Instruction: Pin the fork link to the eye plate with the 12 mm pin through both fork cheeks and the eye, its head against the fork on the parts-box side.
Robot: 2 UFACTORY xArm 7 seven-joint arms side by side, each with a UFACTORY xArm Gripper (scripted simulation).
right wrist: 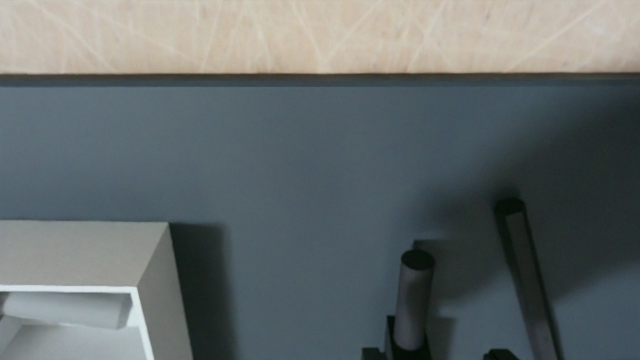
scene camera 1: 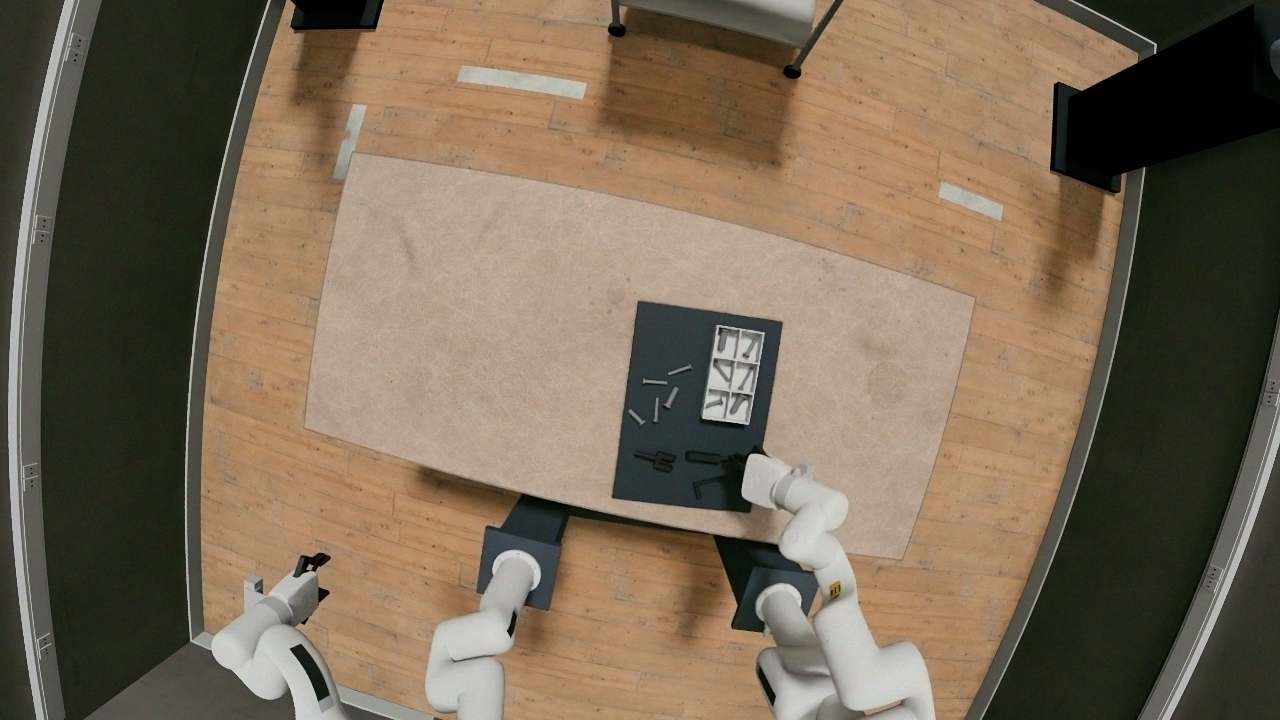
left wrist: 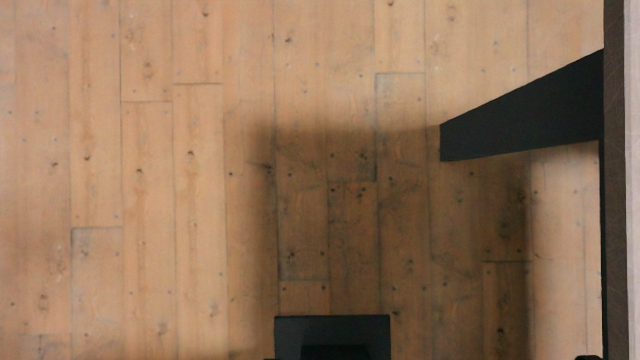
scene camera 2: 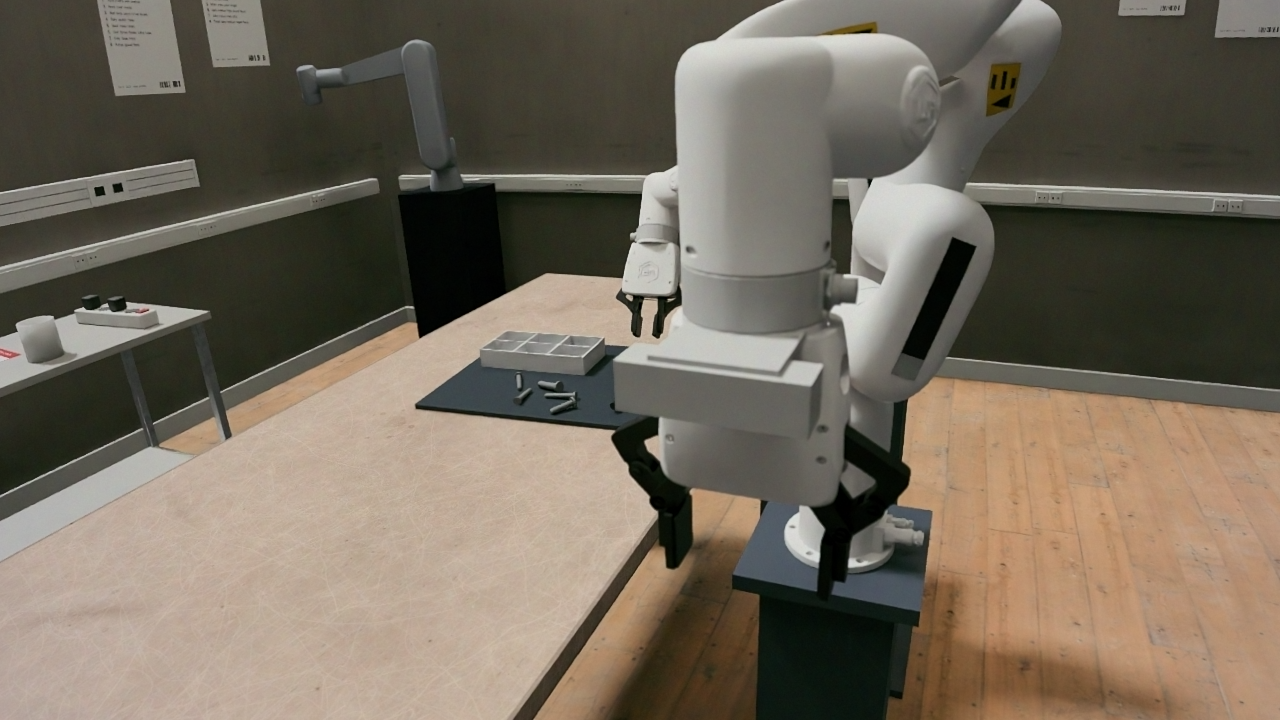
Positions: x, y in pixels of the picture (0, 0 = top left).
Labels:
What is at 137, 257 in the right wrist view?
A white parts box.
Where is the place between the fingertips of my left gripper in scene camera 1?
At 324, 572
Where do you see a dark mat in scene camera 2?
475, 390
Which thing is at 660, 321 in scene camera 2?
My right gripper.

